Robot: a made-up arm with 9 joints.
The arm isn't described. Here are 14 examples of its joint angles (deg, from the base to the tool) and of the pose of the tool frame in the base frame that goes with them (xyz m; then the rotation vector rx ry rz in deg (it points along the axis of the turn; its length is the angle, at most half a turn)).
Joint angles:
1: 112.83 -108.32 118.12 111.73 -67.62 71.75 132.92 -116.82 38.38
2: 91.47 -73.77 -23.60 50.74 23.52 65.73 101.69 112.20 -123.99
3: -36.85 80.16 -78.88 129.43 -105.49 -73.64 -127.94 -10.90 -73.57
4: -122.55 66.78 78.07 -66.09 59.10 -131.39 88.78 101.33 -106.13
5: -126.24 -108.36 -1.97 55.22 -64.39 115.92 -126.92 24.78 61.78
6: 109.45 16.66 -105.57 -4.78 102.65 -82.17 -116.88 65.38 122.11
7: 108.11 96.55 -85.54 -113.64 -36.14 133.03 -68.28 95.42 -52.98
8: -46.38 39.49 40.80 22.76 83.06 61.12 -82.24 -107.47 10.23
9: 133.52 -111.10 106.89 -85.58 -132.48 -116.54 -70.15 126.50 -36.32
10: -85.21 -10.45 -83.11 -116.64 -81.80 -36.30 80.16 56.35 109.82
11: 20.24 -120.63 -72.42 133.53 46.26 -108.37 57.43 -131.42 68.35
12: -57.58 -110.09 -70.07 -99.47 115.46 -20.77 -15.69 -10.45 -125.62
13: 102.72 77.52 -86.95 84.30 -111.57 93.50 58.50 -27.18 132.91
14: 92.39 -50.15 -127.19 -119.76 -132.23 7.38 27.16 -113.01 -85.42
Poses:
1: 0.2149 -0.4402 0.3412 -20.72 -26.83 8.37
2: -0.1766 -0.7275 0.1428 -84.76 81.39 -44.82
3: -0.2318 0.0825 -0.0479 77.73 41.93 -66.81
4: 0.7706 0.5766 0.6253 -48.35 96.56 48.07
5: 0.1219 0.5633 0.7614 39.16 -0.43 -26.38
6: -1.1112 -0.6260 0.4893 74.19 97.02 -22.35
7: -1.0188 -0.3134 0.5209 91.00 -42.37 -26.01
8: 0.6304 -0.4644 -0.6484 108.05 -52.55 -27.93
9: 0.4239 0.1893 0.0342 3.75 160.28 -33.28
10: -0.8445 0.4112 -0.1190 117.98 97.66 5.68
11: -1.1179 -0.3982 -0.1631 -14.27 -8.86 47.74
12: -0.7965 0.5390 -0.5752 -94.64 -22.90 21.91
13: -1.0769 -0.2800 0.2763 -137.01 6.23 -62.21
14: -0.6300 0.1141 -0.1338 20.78 134.69 -11.89
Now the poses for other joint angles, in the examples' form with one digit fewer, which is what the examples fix.
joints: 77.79 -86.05 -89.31 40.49 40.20 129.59 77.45 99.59 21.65
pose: -0.703 -0.784 -0.320 157.5 46.4 -37.4
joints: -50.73 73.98 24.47 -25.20 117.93 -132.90 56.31 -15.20 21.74
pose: 0.483 -0.223 -0.148 -0.6 -75.2 148.5
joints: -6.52 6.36 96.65 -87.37 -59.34 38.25 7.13 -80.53 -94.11
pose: 0.825 0.031 0.070 115.0 46.9 3.3
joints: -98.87 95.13 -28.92 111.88 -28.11 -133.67 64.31 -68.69 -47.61
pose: -0.676 -0.534 -0.105 -4.3 138.3 106.9
